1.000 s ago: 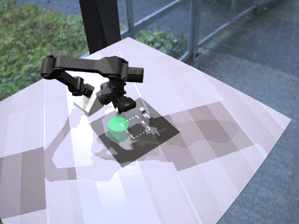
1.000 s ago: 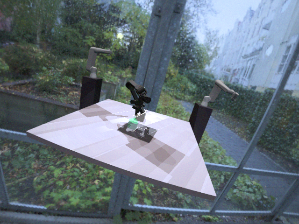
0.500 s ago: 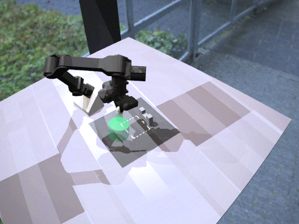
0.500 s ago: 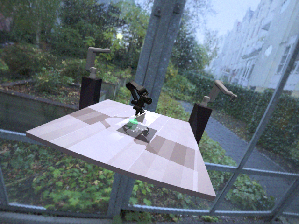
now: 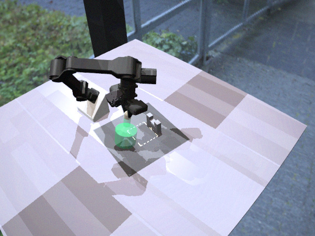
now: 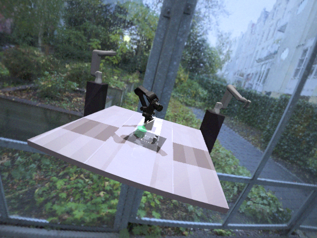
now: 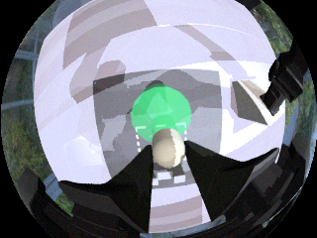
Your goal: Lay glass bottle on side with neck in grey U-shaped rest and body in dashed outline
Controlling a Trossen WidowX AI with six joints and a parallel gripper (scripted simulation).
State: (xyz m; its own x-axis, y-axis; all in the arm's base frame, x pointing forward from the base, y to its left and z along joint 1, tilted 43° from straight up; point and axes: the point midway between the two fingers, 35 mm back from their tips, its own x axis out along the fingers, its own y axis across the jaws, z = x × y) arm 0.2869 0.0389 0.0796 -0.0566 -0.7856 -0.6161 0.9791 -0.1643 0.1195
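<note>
My gripper tip is 150 mm above the mat, 50 mm to the right of it and 10 mm short of it. Round my gripper tip: glass bottle (50 mm below, 10 mm to the right).
</note>
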